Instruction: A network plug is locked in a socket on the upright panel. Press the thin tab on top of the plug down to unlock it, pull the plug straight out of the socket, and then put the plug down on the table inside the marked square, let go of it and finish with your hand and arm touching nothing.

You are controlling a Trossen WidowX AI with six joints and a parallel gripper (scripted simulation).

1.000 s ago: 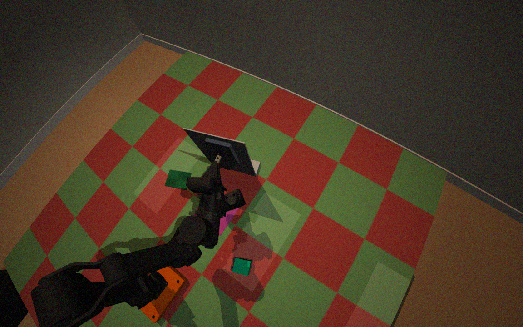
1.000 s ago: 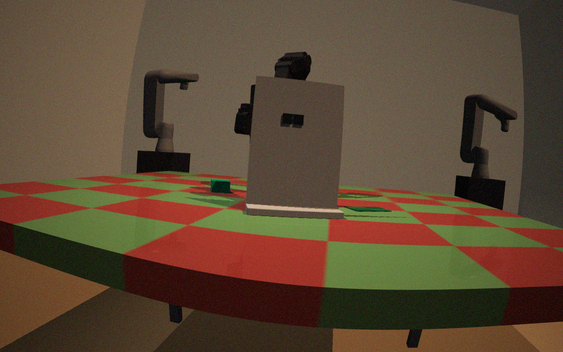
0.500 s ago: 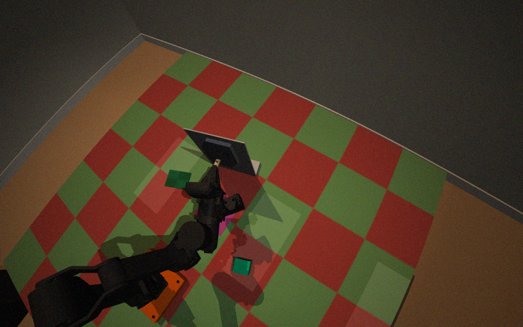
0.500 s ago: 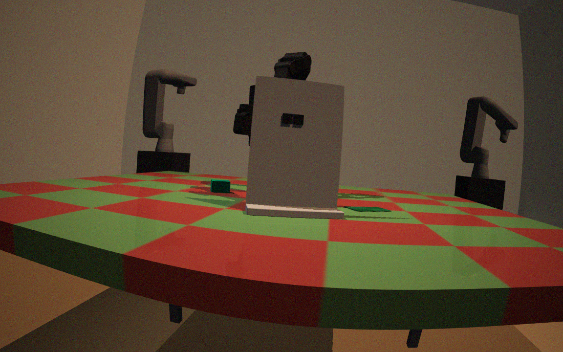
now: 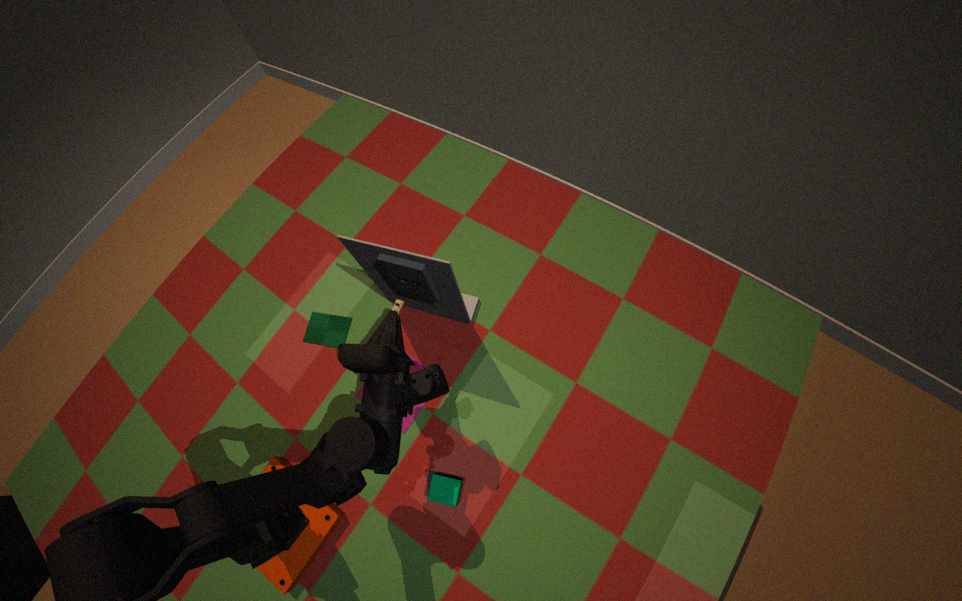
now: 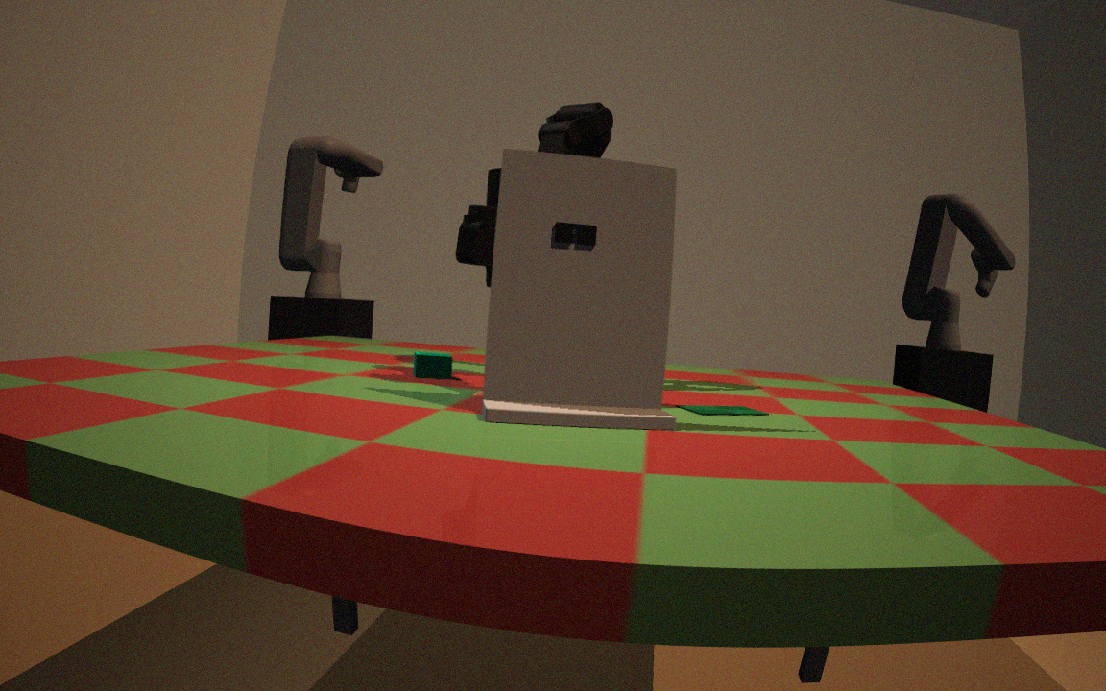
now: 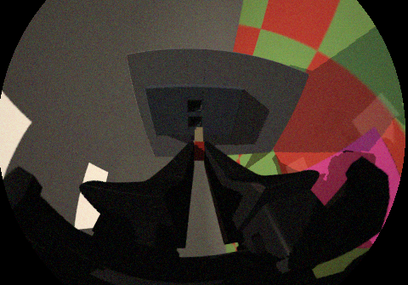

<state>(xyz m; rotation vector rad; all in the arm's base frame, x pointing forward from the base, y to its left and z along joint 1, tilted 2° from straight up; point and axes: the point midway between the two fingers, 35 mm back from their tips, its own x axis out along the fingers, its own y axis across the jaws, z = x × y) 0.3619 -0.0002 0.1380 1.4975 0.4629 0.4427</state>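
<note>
Now: gripper tip 90 mm past the magenta marked square, 20 mm to the left of it and 170 mm above it. Also, from my gripper tip: flat green patch: 90 mm behind, 180 mm to the left, 170 mm below; then grey upright panel: 70 mm ahead, 20 mm to the left, 60 mm below; then green cube: 170 mm behind, 190 mm to the right, 150 mm below.
</note>
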